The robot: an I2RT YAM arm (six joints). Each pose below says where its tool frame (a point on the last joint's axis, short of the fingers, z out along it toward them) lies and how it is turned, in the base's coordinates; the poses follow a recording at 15 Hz.
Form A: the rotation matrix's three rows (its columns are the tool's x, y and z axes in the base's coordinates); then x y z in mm. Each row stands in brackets.
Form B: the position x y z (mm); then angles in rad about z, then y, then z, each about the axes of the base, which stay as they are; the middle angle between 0 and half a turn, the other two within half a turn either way. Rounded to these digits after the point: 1 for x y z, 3 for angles.
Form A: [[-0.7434, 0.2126, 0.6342], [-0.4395, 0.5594, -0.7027], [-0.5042, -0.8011, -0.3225]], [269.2, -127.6, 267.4]
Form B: 269.2, -127.6, 267.4, -1.009, 1.899, -0.837
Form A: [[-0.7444, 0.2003, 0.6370], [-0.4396, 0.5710, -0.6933], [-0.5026, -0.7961, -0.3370]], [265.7, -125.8, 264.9]
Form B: 265.7, -125.8, 264.9, -1.008, 1.915, -0.828
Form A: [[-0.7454, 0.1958, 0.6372], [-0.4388, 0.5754, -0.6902], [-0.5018, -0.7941, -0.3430]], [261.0, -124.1, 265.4]
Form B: 261.0, -124.1, 265.4, -1.007, 1.921, -0.825
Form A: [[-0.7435, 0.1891, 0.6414], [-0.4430, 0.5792, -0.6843], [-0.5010, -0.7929, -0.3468]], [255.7, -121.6, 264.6]
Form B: 255.7, -121.6, 264.6, -1.007, 1.925, -0.818
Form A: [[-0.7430, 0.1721, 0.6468], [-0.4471, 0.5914, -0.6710], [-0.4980, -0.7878, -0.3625]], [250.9, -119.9, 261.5]
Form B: 250.9, -119.9, 261.5, -1.007, 1.942, -0.804
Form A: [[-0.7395, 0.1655, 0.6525], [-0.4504, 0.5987, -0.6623], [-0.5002, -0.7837, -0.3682]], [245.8, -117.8, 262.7]
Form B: 245.8, -117.8, 262.7, -1.003, 1.948, -0.793
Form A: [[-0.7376, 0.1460, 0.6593], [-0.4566, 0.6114, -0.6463], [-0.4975, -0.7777, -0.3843]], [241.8, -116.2, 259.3]
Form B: 241.8, -116.2, 259.3, -1.002, 1.965, -0.775
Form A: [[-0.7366, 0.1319, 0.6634], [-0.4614, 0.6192, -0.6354], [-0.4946, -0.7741, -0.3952]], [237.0, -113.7, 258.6]
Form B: 237.0, -113.7, 258.6, -1.002, 1.977, -0.764
